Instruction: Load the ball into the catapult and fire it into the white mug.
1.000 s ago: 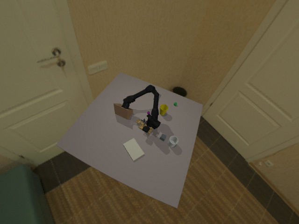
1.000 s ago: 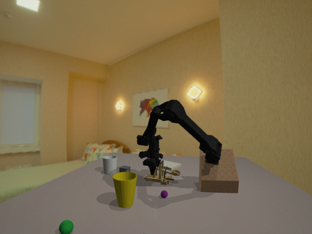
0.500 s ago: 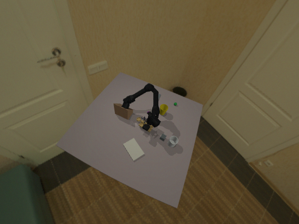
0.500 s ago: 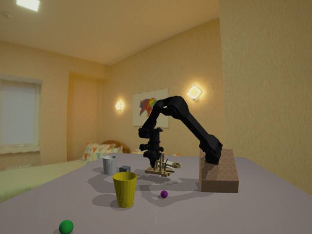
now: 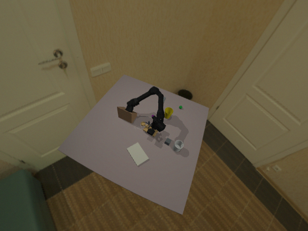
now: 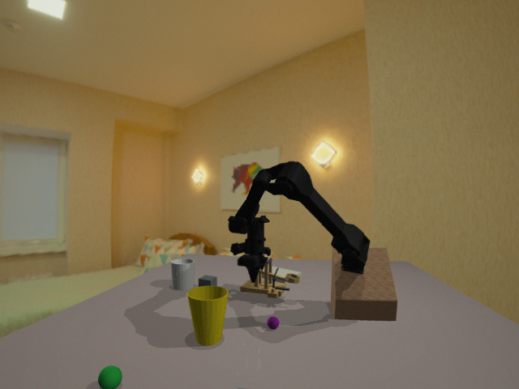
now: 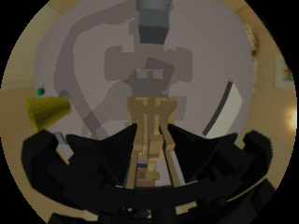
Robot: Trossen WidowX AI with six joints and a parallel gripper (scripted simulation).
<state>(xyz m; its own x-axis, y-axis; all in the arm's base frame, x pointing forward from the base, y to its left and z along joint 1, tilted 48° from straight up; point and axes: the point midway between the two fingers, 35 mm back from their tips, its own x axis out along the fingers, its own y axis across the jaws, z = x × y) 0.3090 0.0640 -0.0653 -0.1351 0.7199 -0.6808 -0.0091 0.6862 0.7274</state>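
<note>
Now: gripper tip 19 cm to the right of the purple ball, 11 cm past it and 5 cm above it. Also, from my gripper tip: wooden catapult 7 cm behind, 2 cm to the left, 2 cm above; then white slab 28 cm to the right, 5 cm below; then small grey cube 18 cm ahead, 4 cm below.
</note>
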